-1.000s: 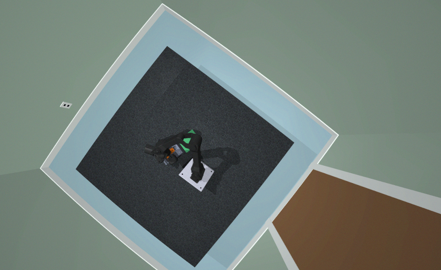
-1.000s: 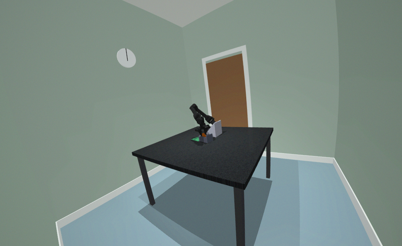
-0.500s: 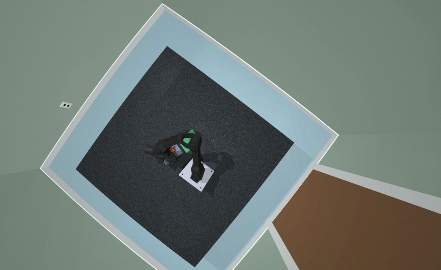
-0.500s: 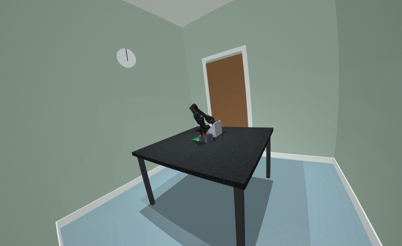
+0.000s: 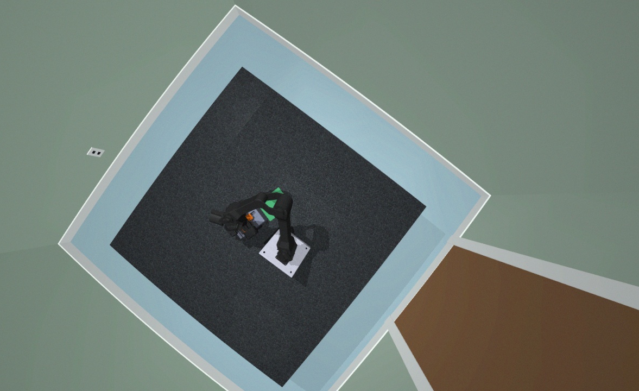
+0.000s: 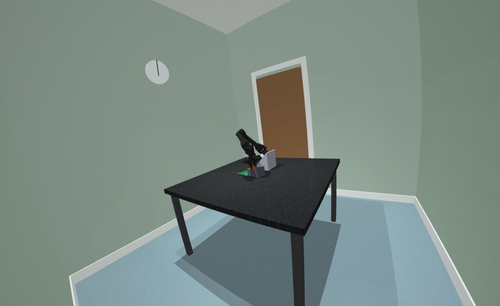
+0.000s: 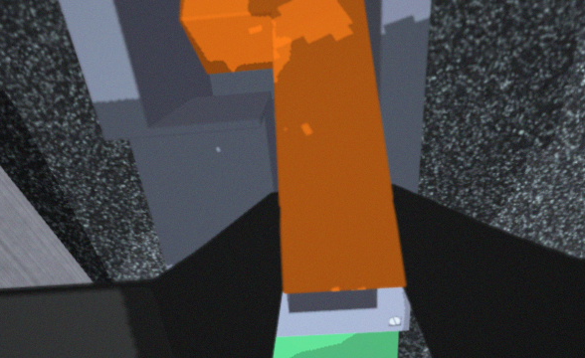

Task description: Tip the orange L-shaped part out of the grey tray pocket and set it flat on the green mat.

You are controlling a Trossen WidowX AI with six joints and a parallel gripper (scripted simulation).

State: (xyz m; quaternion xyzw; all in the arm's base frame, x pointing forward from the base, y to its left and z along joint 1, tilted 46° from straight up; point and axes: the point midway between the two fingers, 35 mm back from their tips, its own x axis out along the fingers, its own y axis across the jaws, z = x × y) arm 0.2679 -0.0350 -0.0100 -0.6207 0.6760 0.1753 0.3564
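The green mat is 13 cm to the right of my gripper tip, 8 cm below it and 5 cm behind it. Round my gripper tip: orange L-shaped part (4 cm to the left, 3 cm below, 1 cm behind).
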